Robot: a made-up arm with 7 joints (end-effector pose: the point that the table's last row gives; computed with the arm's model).
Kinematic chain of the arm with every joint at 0, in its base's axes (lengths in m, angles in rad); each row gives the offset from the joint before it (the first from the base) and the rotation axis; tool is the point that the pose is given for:
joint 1: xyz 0 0 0.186 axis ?
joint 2: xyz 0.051 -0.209 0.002 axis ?
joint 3: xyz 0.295 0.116 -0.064 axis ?
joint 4: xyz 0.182 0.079 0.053 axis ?
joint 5: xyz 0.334 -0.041 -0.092 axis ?
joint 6: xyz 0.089 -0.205 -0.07 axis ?
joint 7: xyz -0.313 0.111 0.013 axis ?
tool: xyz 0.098 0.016 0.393
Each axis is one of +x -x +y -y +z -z.
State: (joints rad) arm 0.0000 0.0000 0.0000 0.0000 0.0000 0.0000 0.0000
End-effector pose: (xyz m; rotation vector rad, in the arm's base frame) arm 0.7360 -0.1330 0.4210 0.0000 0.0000 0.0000
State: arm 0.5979 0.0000 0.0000 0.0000 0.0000 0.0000 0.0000
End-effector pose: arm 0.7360 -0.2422 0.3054 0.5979 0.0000 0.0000
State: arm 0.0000 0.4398 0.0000 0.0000 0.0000 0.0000 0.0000
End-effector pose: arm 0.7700 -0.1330 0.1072 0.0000 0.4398 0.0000
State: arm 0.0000 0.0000 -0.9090 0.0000 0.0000 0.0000 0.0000
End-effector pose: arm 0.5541 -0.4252 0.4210 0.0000 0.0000 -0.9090
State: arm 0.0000 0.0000 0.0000 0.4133 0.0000 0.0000 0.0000
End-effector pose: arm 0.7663 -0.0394 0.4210 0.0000 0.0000 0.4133
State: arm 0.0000 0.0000 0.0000 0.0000 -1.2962 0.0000 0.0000
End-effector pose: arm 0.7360 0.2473 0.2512 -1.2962 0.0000 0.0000
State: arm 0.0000 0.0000 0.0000 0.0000 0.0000 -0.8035 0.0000
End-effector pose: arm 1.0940 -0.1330 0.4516 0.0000 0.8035 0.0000
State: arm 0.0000 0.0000 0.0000 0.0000 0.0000 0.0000 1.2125
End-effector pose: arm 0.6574 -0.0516 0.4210 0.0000 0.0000 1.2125
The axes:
joint 1: +x
joint 2: +y
joint 3: +z
joint 4: +z
joint 5: +x
joint 6: -y
joint 7: +z

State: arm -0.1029 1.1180 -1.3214 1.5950 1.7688 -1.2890 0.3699
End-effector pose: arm 0.4058 -0.4445 -0.9524 2.4597 1.3929 0.4265
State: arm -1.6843 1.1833 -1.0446 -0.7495 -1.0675 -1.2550 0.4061
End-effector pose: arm 0.2872 -0.2929 1.1955 0.2023 0.2024 2.8287
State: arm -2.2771 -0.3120 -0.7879 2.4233 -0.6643 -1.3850 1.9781
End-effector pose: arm 0.2351 -0.1739 -0.4215 0.6435 -2.5966 0.7449
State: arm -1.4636 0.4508 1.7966 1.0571 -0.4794 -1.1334 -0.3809
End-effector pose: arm -0.2979 0.4358 -0.0399 -1.5894 1.3497 2.0864
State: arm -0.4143 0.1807 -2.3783 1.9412 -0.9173 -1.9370 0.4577
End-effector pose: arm 1.0155 -0.7471 0.2428 -0.0770 1.7979 -1.3070
